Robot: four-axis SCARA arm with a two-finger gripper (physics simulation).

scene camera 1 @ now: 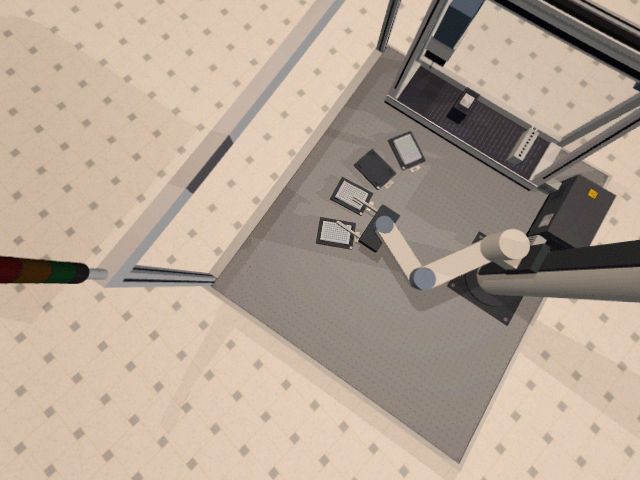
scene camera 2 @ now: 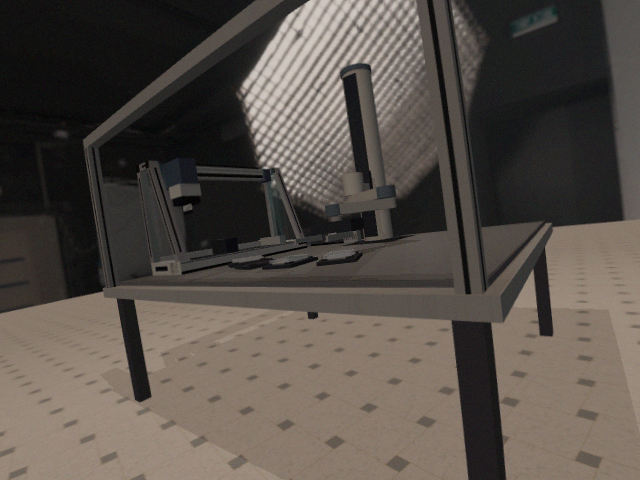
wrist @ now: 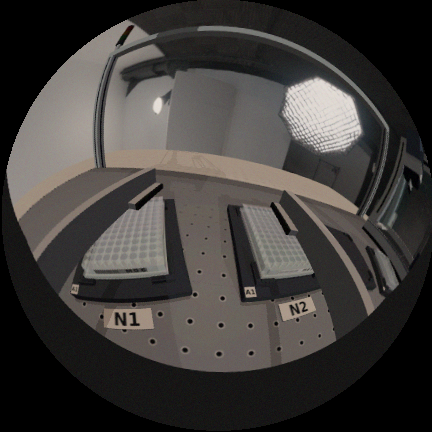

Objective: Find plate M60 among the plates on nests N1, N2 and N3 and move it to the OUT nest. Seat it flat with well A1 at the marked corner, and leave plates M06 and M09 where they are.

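Pixels of known places: gripper, fingertip midpoint: (scene camera 1: 345, 209) (scene camera 2: 310, 240) (wrist: 218, 185); arm's base, origin of the base link: (scene camera 1: 490, 277).
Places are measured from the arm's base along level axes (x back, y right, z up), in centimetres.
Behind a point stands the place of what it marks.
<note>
A white plate (scene camera 1: 336, 231) {x -68.7, y -22.5, z 3.9 cm} (wrist: 130, 240) {x -66.3, y -20.8, z 3.8 cm} sits flat on nest N1 (wrist: 182, 280) {x -64.3, y -14.9, z 2.5 cm}; its small tag appears to read M06. A second white plate (scene camera 1: 352, 194) {x -72.1, y -4.1, z 3.8 cm} (wrist: 277, 240) {x -70.0, y -5.2, z 3.8 cm} sits flat on nest N2 (wrist: 237, 260) {x -67.6, y -10.0, z 2.3 cm}; its tag is unreadable. Both nests have their A1 label at the near left corner in the wrist view. Beyond N2 is a dark nest without a plate (scene camera 1: 374, 168) {x -70.6, y 12.8, z 2.5 cm} (wrist: 352, 256) {x -68.8, y 13.4, z 2.5 cm}, then another plate (scene camera 1: 407, 149) {x -62.7, y 29.1, z 3.4 cm} (wrist: 384, 270) {x -62.7, y 24.5, z 3.6 cm} on its nest; their names are unreadable. My gripper (scene camera 1: 346, 210) {x -70.7, y -13.3, z 8.8 cm} (wrist: 218, 185) {x -70.7, y -13.3, z 8.8 cm} is open and empty, its fingers spread across the gap between N1 and N2, one near each plate.
The arm column (scene camera 1: 558, 284) {x -3.9, y -6.4, z 40.4 cm} (scene camera 2: 369, 139) {x -5.3, y -5.3, z 51.8 cm} stands on the table, with a black box (scene camera 1: 573, 211) {x 8.7, y 38.6, z 12.8 cm} beside it. A framed station with a dark deck (scene camera 1: 496, 142) {x -30.6, y 53.7, z 6.2 cm} holds a small black block and a white perforated bar (scene camera 1: 526, 145) {x -20.4, y 55.8, z 10.9 cm}. Enclosure posts (scene camera 2: 454, 155) {x -104.4, y -70.9, z 20.8 cm} rise at the table edge.
</note>
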